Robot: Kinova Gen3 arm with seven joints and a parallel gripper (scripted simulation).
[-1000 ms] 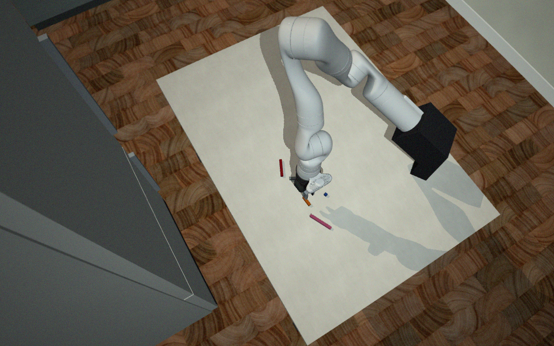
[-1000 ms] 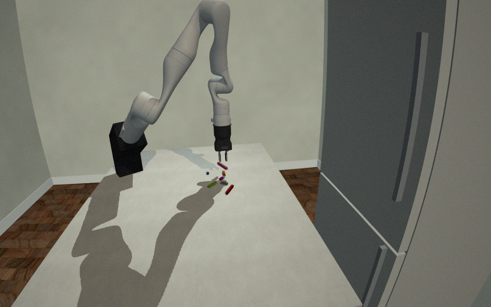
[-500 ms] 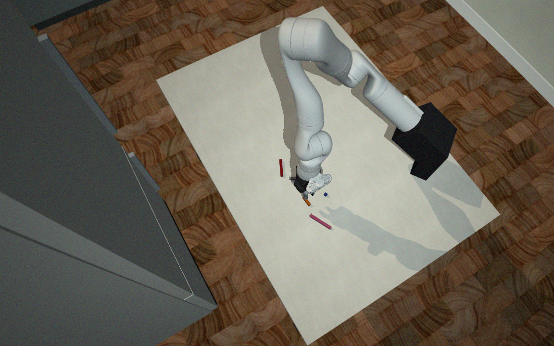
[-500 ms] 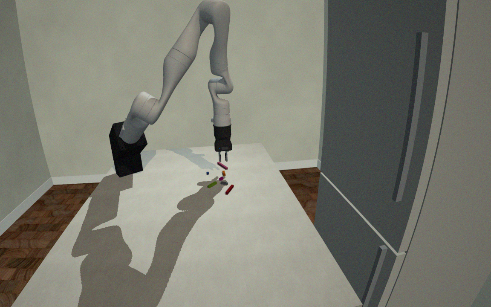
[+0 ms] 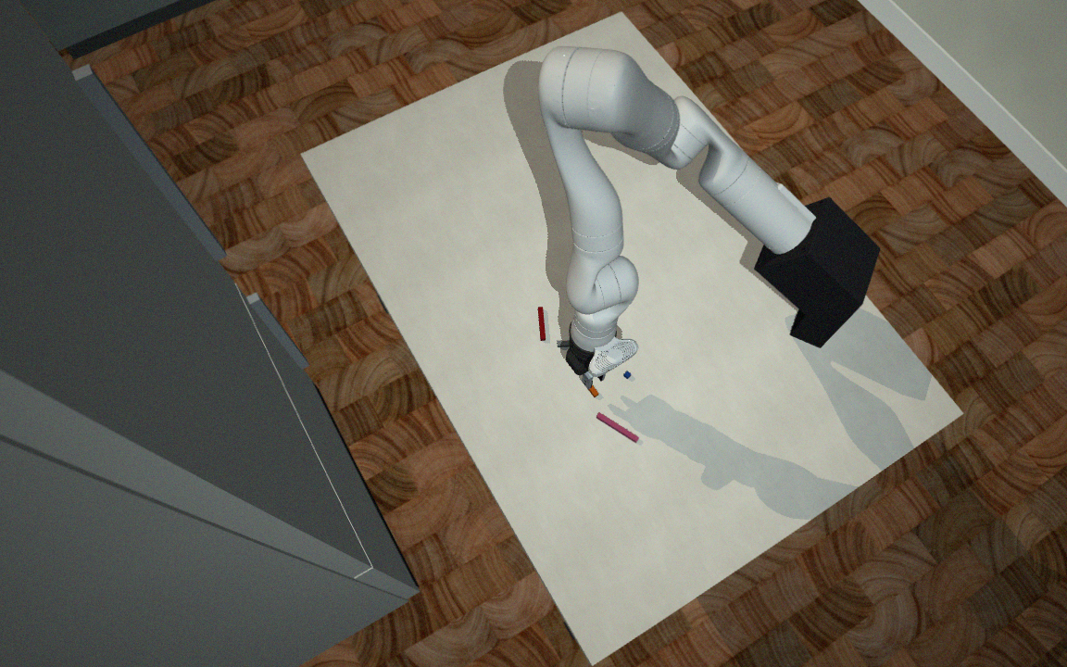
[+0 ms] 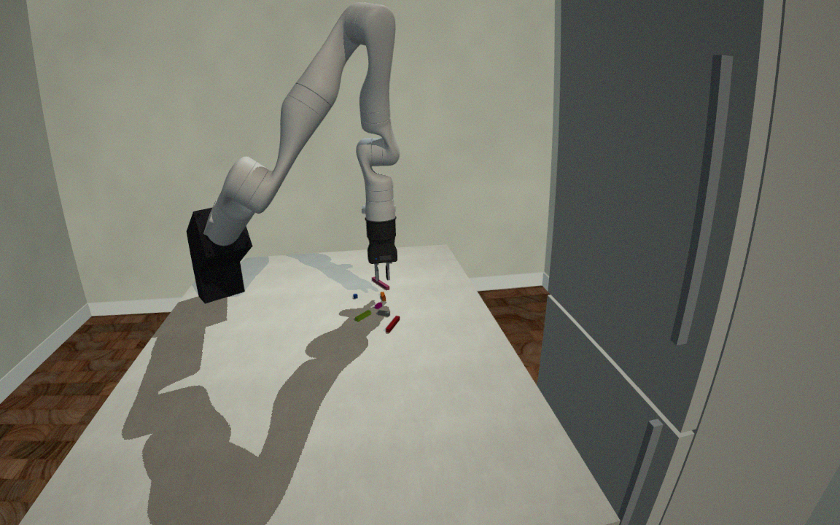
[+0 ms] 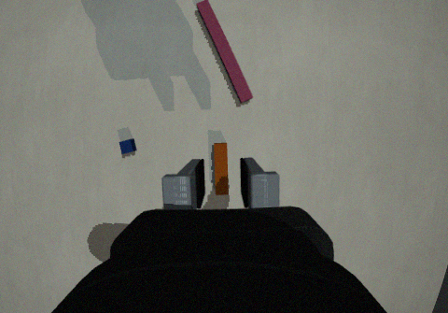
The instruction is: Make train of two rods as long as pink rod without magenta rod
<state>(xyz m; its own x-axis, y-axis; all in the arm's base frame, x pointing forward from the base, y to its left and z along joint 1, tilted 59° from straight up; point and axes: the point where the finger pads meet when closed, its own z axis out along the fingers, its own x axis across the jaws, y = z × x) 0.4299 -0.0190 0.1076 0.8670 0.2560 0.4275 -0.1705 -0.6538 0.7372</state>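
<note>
The orange rod is 70 mm below my hand. From my hand the other things lie so: blue rod 70 mm below, 70 mm behind, 30 mm to the left; then pink rod 90 mm to the left, 70 mm below, 20 mm ahead; then magenta rod 70 mm below, 50 mm to the right, 30 mm behind.
</note>
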